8 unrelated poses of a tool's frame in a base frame.
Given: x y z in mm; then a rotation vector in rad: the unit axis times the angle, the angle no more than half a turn.
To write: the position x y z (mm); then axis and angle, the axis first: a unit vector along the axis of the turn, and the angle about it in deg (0 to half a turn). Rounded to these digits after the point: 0 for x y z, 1 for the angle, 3 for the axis.
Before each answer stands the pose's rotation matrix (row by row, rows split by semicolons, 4 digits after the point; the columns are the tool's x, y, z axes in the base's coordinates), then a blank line. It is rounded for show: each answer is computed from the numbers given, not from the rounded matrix.
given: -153 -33 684 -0.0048 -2.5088 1.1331
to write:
-0.9254 -0.1530 -0.3468; 0.1591 0.6738 -0.7216; 0.3441 -0.7229 -0.5992

-153 -33 684 -0.002 -0.911 0.412 157.7
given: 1 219 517 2.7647 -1.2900 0.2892
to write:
0.6283 -0.7657 0.1376; -0.7511 -0.6432 -0.1488; 0.2024 -0.0099 -0.9792

1 219 517 0.902 -0.421 0.094 175.6
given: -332 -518 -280 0.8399 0.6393 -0.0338
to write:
0.8134 0.2723 0.5140; 0.2166 0.6784 -0.7021; -0.5398 0.6824 0.4928

-332 -518 -280 0.795 0.605 -0.032 60.5
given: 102 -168 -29 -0.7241 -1.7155 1.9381
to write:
-0.7609 0.0103 -0.6488; 0.6427 -0.1252 -0.7558; -0.0890 -0.9921 0.0886

102 -168 -29 -0.269 -0.638 0.721 154.0
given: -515 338 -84 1.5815 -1.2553 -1.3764
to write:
-0.0264 -0.2252 -0.9740; -0.9492 -0.3001 0.0951; -0.3137 0.9269 -0.2058

-515 338 -84 0.647 -0.514 -0.563 140.0
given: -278 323 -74 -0.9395 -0.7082 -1.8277
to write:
-0.2742 0.9133 0.3011; -0.4720 -0.4006 0.7853; 0.8379 0.0733 0.5409

-278 323 -74 -0.432 -0.326 -0.841 124.5
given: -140 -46 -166 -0.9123 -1.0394 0.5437
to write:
0.4297 0.0285 -0.9025; 0.7576 0.5325 0.3775; 0.4913 -0.8460 0.2072

-140 -46 -166 -0.614 -0.699 0.366 85.1
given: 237 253 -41 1.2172 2.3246 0.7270
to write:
-0.5312 0.6218 0.5756; 0.8389 0.4812 0.2544; -0.1187 0.6180 -0.7772

237 253 -41 0.447 0.854 0.267 156.0
